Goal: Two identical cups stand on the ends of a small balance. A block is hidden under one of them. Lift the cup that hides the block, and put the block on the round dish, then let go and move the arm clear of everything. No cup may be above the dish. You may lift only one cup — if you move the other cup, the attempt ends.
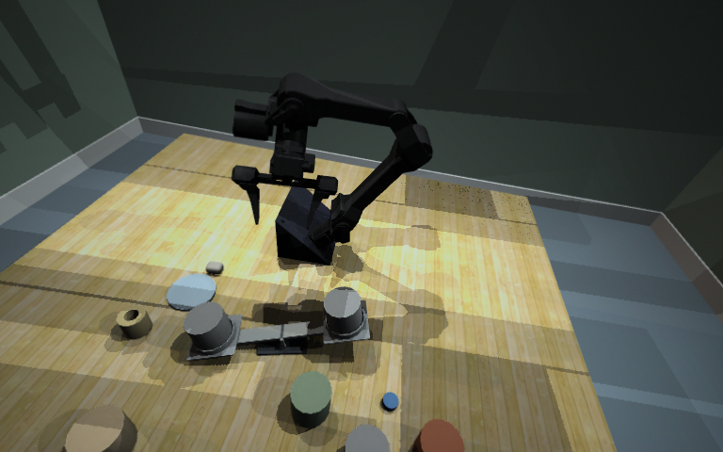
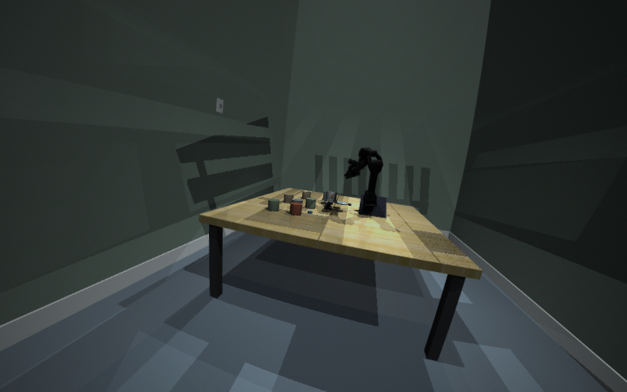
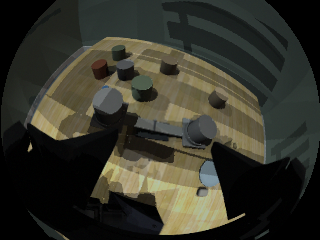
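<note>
Now: the teal block 130 mm ahead of my gripper tip, 100 mm to the right of it and 200 mm below it. The rest, counted from my gripper tip: blue disc 150 mm ahead, 270 mm to the left, 230 mm below; then pale round dish 30 mm ahead, 210 mm to the right, 230 mm below; then tan ring 140 mm ahead, 260 mm to the right, 210 mm below.
</note>
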